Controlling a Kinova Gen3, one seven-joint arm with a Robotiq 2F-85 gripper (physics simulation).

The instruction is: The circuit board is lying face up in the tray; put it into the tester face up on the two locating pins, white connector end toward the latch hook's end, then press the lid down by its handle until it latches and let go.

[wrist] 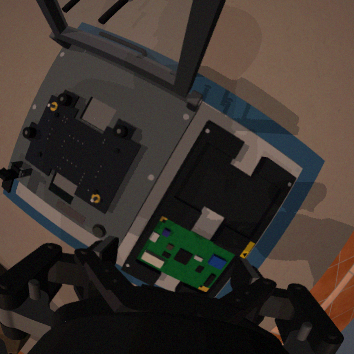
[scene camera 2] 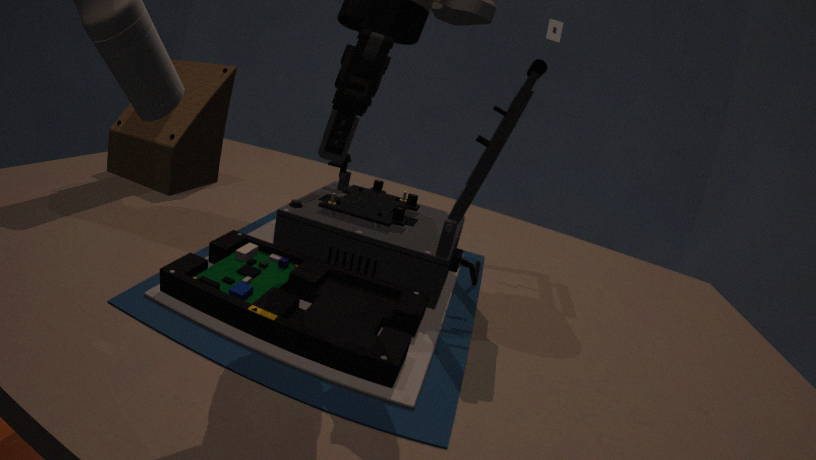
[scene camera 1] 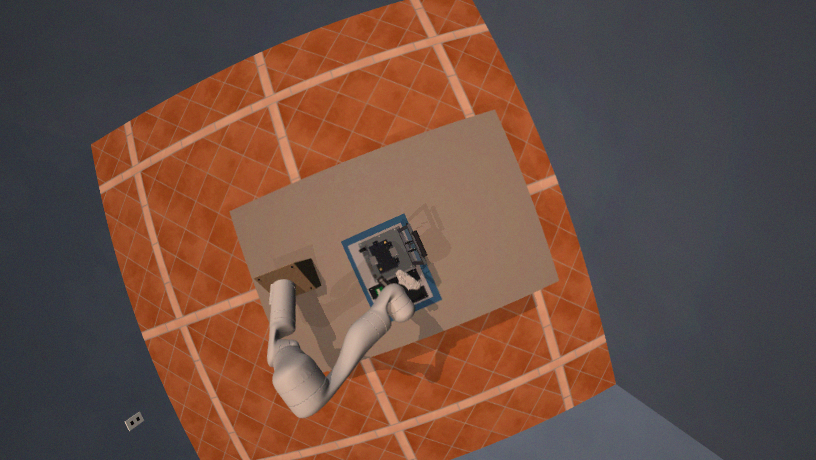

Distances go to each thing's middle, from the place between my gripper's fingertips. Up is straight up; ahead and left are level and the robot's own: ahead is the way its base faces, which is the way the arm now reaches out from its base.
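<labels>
With the green circuit board (scene camera 2: 247,274), my hand is 120 mm above it, 40 mm past it and 50 mm to the left of it. There is the tester lid (scene camera 2: 493,147) as well, 40 mm above my hand, 150 mm to the left of it and 110 mm ahead of it. The black pin plate (scene camera 2: 374,205), for its part, is 70 mm below my hand and 140 mm to the left of it, and it is 10 mm behind that hand.
</labels>
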